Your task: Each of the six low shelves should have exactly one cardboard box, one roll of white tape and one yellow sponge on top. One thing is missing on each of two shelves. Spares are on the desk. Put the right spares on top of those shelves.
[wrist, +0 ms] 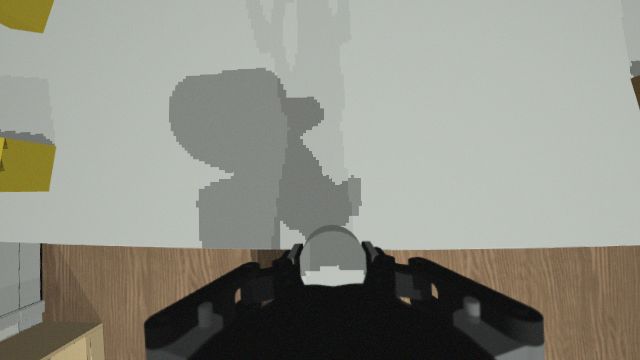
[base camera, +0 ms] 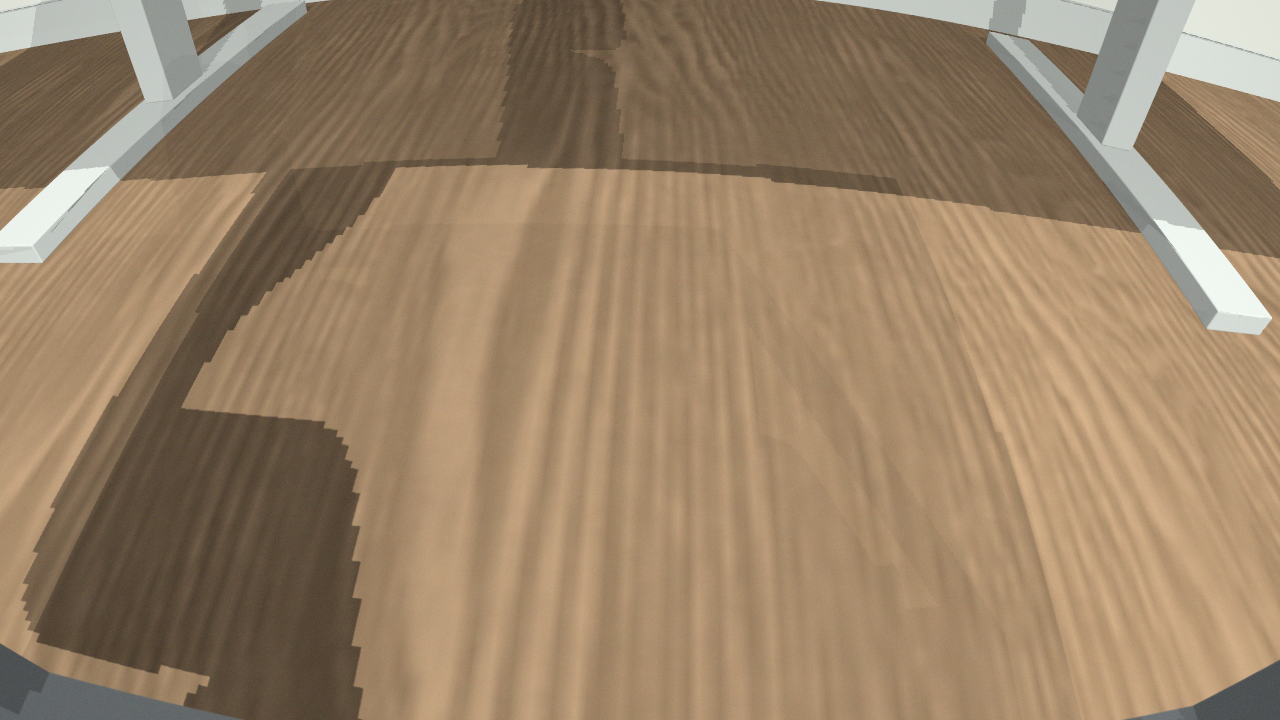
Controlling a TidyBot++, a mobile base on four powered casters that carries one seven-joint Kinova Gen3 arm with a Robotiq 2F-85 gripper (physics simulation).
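My gripper (wrist: 332, 254) is shut on a roll of white tape (wrist: 333, 252) at the lower middle of the wrist view. The roll is held above the near edge of the white desk top (wrist: 475, 125). Two yellow sponges (wrist: 25, 12) (wrist: 27, 167) show in part at the left edge of the wrist view, on the desk. A sliver of a brown thing (wrist: 637, 90), perhaps a cardboard box, shows at the right edge. The low shelves cannot be made out for certain.
In the base camera view, white desk legs with feet (base camera: 152, 134) (base camera: 1109, 152) stand at left and right on the wooden floor (base camera: 671, 402). A light wooden piece (wrist: 55, 340), perhaps a low shelf, shows at the wrist view's lower left, near a pale wall (wrist: 20, 280).
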